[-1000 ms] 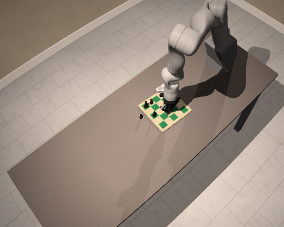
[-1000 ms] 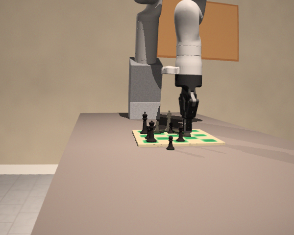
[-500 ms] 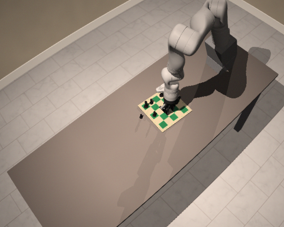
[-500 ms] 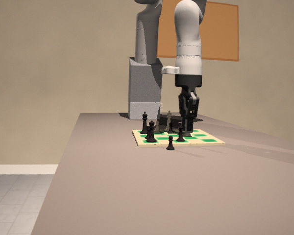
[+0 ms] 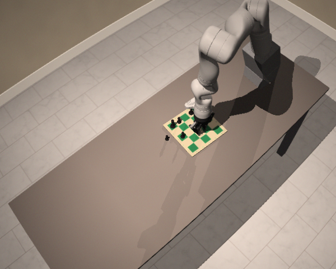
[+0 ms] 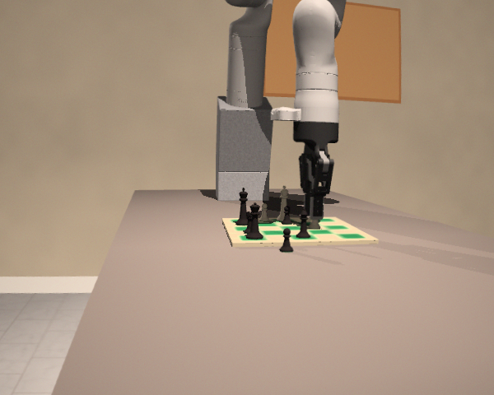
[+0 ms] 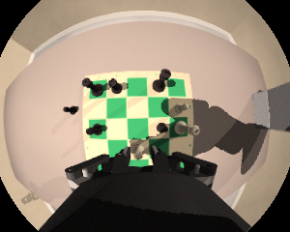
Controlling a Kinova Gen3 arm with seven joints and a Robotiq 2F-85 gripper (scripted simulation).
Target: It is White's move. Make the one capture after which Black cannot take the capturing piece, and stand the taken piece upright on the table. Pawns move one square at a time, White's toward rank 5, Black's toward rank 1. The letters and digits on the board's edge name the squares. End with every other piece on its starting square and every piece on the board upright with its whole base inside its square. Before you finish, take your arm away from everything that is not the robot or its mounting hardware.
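Right now the white rook is 2 cm below my hand. Also, from my hand: white pawn 7 cm to the right, 7 cm behind, 2 cm below; board 4 cm to the right, 4 cm below; white king 8 cm behind, 4 cm to the right.
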